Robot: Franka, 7 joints.
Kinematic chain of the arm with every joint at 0, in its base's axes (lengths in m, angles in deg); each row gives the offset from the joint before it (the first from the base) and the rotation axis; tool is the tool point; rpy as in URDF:
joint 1: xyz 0 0 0.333 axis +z
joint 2: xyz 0 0 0 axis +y
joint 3: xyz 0 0 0.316 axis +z
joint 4: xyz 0.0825 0 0 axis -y
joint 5: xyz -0.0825 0 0.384 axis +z
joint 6: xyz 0 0 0 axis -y
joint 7: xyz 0.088 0 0 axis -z
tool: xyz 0 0 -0.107 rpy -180 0 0
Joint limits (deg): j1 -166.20..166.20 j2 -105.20..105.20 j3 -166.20..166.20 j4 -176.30..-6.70 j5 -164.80..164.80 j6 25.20..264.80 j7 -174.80..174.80
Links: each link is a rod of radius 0.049 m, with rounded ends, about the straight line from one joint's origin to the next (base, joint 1, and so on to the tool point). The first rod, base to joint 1, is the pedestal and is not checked.
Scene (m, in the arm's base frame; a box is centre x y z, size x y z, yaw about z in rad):
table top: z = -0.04
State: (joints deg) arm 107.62 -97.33 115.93 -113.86 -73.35 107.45 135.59
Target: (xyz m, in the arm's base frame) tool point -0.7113 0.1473 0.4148
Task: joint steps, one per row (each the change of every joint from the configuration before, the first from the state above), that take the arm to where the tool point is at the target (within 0.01 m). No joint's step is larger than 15 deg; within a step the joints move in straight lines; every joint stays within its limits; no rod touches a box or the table.
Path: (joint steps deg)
1: -13.03 3.41 -4.37 5.76 -1.17 2.25 0.00
2: -13.03 3.40 -4.38 5.77 -1.17 2.25 0.00
3: -13.03 3.41 -4.37 5.76 -1.17 2.25 0.00
4: -13.02 3.40 -4.38 5.76 -1.16 2.25 0.00
5: -13.03 3.41 -4.37 5.77 -1.17 2.25 0.00

